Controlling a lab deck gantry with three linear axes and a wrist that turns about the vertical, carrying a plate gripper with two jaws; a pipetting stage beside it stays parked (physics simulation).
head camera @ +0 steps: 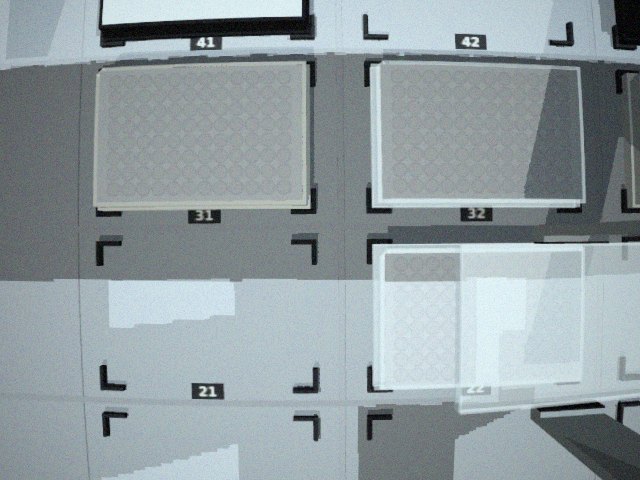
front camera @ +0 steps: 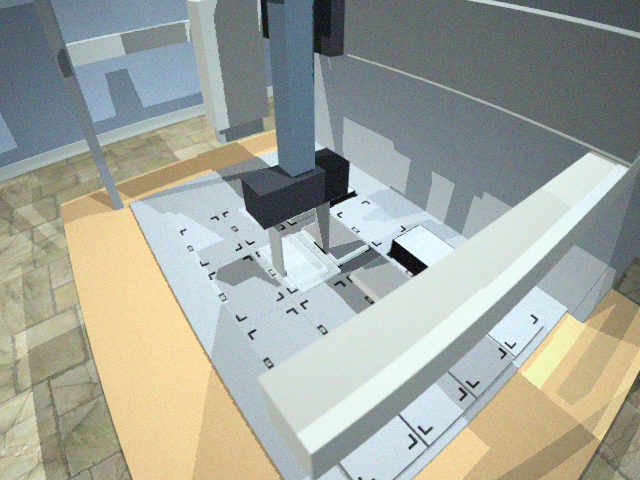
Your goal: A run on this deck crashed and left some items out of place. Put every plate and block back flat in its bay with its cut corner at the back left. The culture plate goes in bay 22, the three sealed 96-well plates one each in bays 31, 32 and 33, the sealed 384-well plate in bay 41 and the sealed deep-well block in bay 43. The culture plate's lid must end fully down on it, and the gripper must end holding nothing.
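Frame: origin at the robot's base, x left, y up, z ahead, level; millimetres.
Seen in the pictures: gripper, fingertip midpoint: (head camera: 564, 323) (front camera: 301, 260); robot's base, origin of the base link: (front camera: 181, 232).
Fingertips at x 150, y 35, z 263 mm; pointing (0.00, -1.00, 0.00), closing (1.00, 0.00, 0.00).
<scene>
Offsets run from my fingertips to a thing's top centre. "*": to the spot under its first point.
My gripper (front camera: 302, 262) (head camera: 571, 322) is shut on the clear culture plate lid {dy +10, dx +0, dz +2 mm} (head camera: 553, 320), with one jaw at its front edge and one at its back. The lid looks raised and shifted right of the culture plate (head camera: 418, 320), which sits in bay 22. In the front view their edges blend. Sealed 96-well plates sit flat in bay 31 {* dy -21, dx +105, dz -199 mm} (head camera: 196, 136) and bay 32 {* dy -21, dx +105, dz -46 mm} (head camera: 465, 134) (front camera: 346, 240). A third plate {dy -21, dx +107, dz +129 mm} (head camera: 635, 144) (front camera: 385, 281) shows partly at bay 33. The black-sided 384-well plate {* dy -21, dx +180, dz -198 mm} (head camera: 201, 10) is in bay 41, the deep-well block {dy +7, dx +214, dz +129 mm} (front camera: 423, 248) (head camera: 628, 23) at bay 43.
Bay 42 lies between the two black-sided items, and bay 21 is left of the culture plate. A thick pale beam (front camera: 439, 310) crosses the front view and hides part of the deck. A slanted post (front camera: 93, 134) stands at the left. A grey wall (front camera: 491, 93) rises behind the deck.
</scene>
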